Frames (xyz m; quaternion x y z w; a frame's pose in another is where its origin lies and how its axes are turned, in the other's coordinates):
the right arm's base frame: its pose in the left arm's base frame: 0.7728 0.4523 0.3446 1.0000 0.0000 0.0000 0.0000
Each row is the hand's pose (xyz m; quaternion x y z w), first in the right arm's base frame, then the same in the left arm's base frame.
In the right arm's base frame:
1: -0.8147 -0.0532 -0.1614 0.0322 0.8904 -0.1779 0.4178
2: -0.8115 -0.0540 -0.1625 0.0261 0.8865 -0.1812 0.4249
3: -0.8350 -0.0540 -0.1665 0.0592 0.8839 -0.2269 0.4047
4: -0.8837 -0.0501 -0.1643 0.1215 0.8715 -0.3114 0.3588
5: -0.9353 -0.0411 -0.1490 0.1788 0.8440 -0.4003 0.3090
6: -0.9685 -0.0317 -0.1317 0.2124 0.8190 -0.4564 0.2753
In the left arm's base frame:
1: -0.0419 0.5055 0.5060 -0.4178 -0.1779 -0.8904 0.0322
2: -0.0387 0.5063 0.5071 -0.4249 -0.1812 -0.8865 0.0261
3: -0.0622 0.5063 0.5111 -0.4047 -0.2269 -0.8839 0.0592
4: -0.1109 0.5024 0.5089 -0.3588 -0.3114 -0.8715 0.1215
5: -0.1625 0.4934 0.4936 -0.3090 -0.4003 -0.8440 0.1788
6: -0.1957 0.4840 0.4763 -0.2753 -0.4564 -0.8190 0.2124

